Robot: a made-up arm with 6 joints.
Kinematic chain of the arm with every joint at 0, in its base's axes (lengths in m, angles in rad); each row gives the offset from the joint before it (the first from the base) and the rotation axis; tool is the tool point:
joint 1: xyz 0 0 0.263 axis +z
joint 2: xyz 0 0 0 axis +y
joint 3: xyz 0 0 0.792 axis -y
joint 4: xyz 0 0 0 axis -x
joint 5: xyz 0.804 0 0 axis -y
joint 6: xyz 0 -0.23 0 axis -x
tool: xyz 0 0 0
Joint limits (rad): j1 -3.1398..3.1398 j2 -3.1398..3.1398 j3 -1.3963..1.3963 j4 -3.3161..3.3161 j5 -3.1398..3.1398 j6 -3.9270..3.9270
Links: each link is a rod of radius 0.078 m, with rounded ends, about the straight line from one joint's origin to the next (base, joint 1, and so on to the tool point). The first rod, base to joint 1, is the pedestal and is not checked.
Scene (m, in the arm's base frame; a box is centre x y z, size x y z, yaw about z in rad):
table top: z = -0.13
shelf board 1: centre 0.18 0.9 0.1 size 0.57 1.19 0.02 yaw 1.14
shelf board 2: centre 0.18 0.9 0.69 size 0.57 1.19 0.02 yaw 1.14
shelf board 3: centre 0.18 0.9 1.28 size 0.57 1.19 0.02 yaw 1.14
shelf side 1: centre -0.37 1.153 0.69 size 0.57 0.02 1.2 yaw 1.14
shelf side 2: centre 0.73 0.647 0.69 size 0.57 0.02 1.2 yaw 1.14
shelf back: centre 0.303 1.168 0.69 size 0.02 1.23 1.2 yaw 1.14
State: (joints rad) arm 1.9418 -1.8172 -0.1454 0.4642 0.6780 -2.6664
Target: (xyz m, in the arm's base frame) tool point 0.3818 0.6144 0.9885
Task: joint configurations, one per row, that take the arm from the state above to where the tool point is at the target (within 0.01 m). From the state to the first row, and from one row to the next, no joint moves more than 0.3 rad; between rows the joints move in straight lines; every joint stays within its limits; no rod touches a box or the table.
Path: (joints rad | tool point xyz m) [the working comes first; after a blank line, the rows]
Joints at the target: 1.3189 -0.1463 -0.3141 0.3429 0.6780 -2.6664
Straight joint move there: clear.

1: 1.8380 -1.5387 -0.1735 0.4440 0.6780 -2.6664 | 0.3915 -0.6436 1.0957
2: 1.7342 -1.2602 -0.2016 0.4238 0.6780 -2.6664 | 0.2788 -0.4025 1.2522
3: 1.6303 -0.9817 -0.2297 0.4035 0.6780 -2.6664 | 0.2191 -0.1202 1.3182
4: 1.5265 -0.7033 -0.2579 0.3833 0.6780 -2.6664 | 0.2209 0.1667 1.2911
5: 1.4227 -0.4248 -0.2860 0.3631 0.6780 -2.6664 | 0.2803 0.4218 1.1767
6: 1.3189 -0.1463 -0.3141 0.3429 0.6780 -2.6664 | 0.3818 0.6144 0.9885

